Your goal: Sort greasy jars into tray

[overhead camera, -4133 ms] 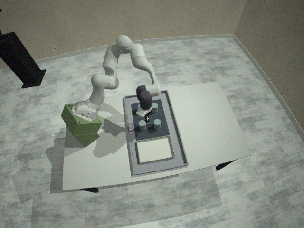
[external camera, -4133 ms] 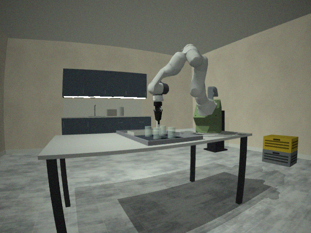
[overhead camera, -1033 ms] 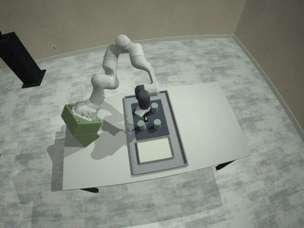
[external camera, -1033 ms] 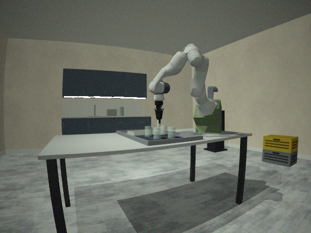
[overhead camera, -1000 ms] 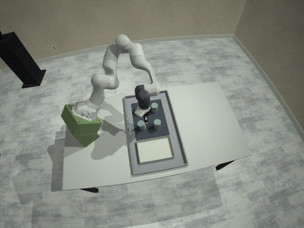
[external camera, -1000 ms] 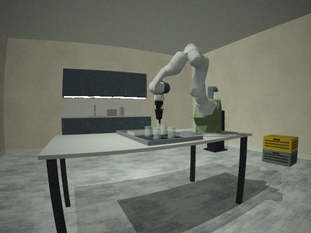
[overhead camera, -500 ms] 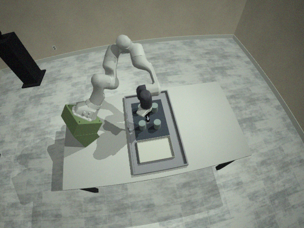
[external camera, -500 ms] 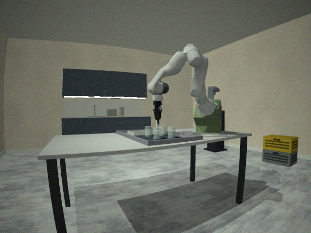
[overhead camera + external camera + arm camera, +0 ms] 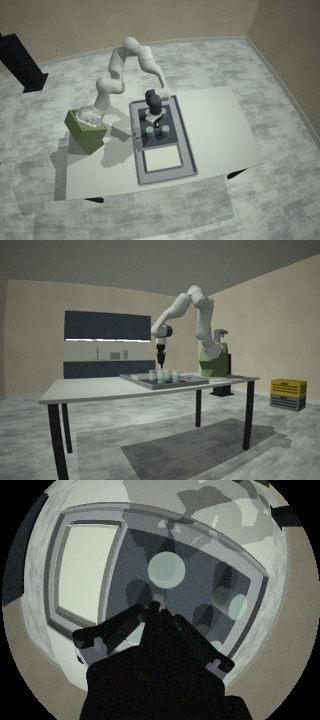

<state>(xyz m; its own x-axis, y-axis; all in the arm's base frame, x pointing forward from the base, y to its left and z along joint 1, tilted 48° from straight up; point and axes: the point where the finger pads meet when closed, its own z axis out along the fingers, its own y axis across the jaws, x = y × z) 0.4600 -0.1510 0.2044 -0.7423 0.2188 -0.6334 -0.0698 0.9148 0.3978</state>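
The grey steel surround is 3 cm ahead of my hand, 2 cm to the right of it and 11 cm below it. Round my hand: white tray: 3 cm ahead, 23 cm to the right, 10 cm below; then dark drying mat: 1 cm ahead, 9 cm to the left, 11 cm below.
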